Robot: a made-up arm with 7 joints. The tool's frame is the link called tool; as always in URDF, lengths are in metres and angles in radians.
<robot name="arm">
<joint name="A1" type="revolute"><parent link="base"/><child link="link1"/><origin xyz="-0.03 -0.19 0.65" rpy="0 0 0"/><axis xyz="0.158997 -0.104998 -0.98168"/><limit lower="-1.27" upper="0.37"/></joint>
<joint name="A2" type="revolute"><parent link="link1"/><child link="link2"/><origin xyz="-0.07 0.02 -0.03" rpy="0 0 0"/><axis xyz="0 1 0"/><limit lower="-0.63" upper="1.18"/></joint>
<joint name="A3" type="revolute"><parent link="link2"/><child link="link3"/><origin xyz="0.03 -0.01 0" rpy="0 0 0"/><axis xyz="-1 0 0"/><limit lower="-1.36" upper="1.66"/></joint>
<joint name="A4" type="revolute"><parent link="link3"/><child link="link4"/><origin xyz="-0.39 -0.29 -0.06" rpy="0 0 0"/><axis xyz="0 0 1"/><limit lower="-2.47" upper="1.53"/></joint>
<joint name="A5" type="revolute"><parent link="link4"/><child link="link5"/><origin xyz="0.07 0.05 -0.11" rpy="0 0 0"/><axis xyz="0 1 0"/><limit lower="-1.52" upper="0.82"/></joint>
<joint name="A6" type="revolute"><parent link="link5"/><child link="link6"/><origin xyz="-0.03 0.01 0.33" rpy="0 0 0"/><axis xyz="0 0 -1"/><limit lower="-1.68" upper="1.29"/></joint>
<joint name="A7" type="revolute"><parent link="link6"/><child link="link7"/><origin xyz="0.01 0.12 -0.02" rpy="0 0 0"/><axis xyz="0 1 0"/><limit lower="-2.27" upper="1.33"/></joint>
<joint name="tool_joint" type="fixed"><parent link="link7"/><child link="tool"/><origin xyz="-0.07 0.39 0.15" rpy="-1.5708 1.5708 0"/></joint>
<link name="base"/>
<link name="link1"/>
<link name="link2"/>
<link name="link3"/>
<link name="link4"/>
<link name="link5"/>
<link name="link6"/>
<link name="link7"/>
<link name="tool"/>
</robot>
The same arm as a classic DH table. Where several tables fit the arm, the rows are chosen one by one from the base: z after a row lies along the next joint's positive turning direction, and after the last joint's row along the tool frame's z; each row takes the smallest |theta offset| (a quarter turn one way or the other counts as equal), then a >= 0, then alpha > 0; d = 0 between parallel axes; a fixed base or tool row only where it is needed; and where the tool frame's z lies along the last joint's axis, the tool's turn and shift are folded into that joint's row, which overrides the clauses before.
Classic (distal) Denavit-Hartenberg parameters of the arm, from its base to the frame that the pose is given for. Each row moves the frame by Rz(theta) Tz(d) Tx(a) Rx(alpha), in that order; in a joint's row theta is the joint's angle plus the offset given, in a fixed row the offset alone. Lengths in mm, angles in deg.
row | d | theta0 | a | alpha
base (fixed) | 1060.5 | 56.56 | -175.1 | 169.02
A1 | 436.6 | 57.05 | -73.9 | 96.03
A2 | 11.9 | -80.8 | 0 | 90
A3 | 360 | -90 | 290 | -90
A4 | -170 | 90 | 70 | -90
A5 | 60 | 0 | -30 | -90
A6 | -310 | 0 | 10 | 90
A7 | 0 | 64.98 | -165.5 | 0
tool (fixed) | 510 | 25.02 | 0 | 0
Joint limits (deg, base to tool): -72.77..21.2 -36.1..67.61 -77.92..95.11 -141.52..87.66 -87.09..46.98 -96.26..73.91 -130.06..76.2

